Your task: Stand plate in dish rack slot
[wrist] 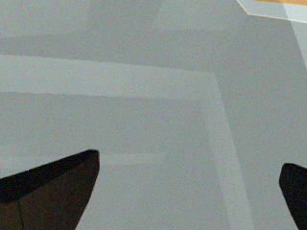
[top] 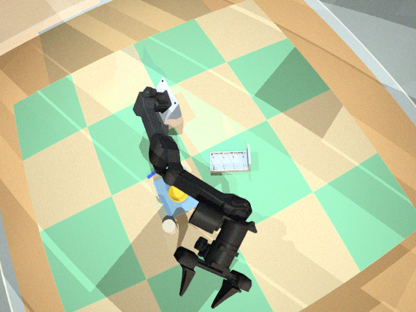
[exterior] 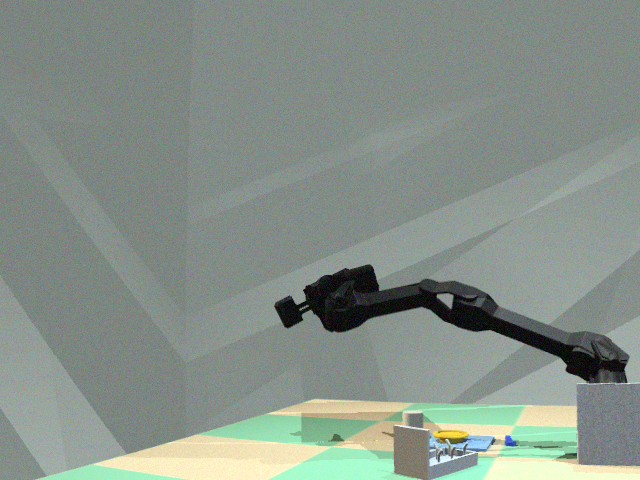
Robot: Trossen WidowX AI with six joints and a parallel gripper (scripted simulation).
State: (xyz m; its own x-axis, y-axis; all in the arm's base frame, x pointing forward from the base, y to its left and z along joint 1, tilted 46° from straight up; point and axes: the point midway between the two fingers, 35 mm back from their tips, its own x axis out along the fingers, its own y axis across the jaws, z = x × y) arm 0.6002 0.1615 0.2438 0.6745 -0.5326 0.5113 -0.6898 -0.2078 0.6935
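Right now my gripper tip is 340 mm past the yellow plate, 30 mm to the right of it and 280 mm above it. From my gripper tip the other things lie so: dish rack 390 mm behind, 230 mm to the left, 270 mm below; blue spoon 450 mm behind, 20 mm to the right, 290 mm below; white cylinder 240 mm behind, 40 mm to the right, 270 mm below.
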